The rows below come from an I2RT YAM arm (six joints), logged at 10 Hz.
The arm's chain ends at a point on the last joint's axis. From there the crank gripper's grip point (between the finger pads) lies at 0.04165 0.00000 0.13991 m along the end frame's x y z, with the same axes.
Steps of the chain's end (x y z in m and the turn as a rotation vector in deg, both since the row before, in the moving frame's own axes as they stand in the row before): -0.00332 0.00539 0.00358 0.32 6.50 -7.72; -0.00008 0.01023 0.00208 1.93 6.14 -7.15; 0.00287 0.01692 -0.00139 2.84 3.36 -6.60; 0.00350 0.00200 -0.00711 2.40 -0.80 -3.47; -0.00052 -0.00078 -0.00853 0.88 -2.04 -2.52
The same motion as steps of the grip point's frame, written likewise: 0.01177 -0.00202 -0.00204 0.32 6.50 -7.72; 0.01399 -0.00049 -0.00333 1.93 6.14 -7.15; 0.01030 0.00481 -0.00436 2.84 3.36 -6.60; 0.00129 -0.00633 -0.00672 2.40 -0.80 -3.47; -0.00561 -0.00466 -0.00717 0.88 -2.04 -2.52
